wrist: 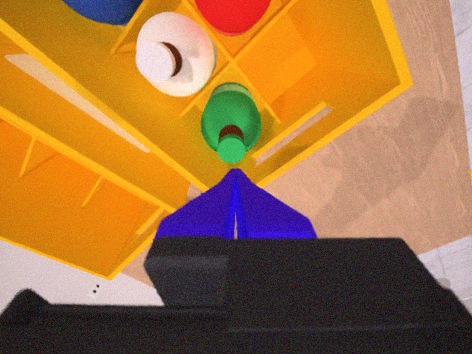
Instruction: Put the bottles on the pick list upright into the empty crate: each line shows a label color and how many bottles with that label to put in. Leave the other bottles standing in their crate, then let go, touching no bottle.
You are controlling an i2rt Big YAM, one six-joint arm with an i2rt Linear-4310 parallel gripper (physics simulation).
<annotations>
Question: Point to a green-label bottle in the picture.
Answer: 231, 124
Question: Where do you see a white-label bottle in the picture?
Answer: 174, 53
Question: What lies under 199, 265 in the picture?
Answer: My gripper.
</annotations>
